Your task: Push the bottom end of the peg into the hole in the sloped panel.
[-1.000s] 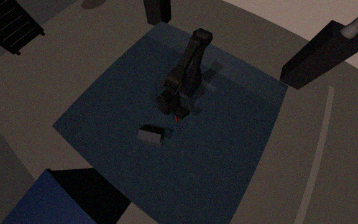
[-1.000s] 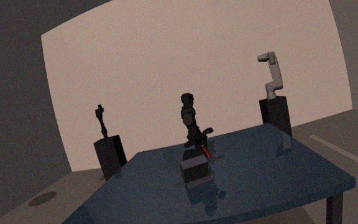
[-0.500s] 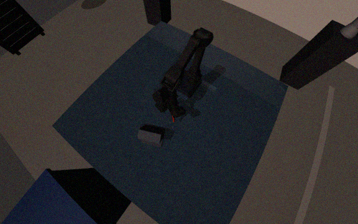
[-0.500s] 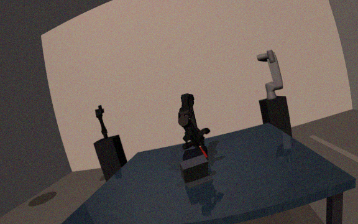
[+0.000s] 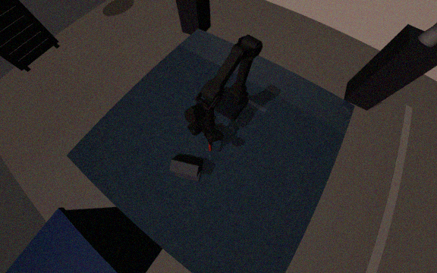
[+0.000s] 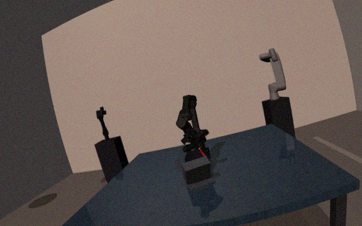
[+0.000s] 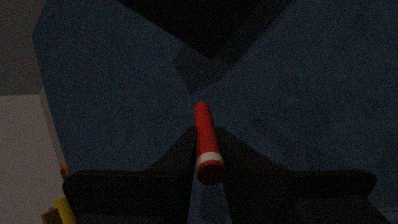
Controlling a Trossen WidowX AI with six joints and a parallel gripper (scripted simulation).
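Now: gripper tip 13 cm short of the sloped panel, 5 cm to the left of it and 4 cm above it. Round my gripper tip: peg 1 cm behind, 1 cm above.
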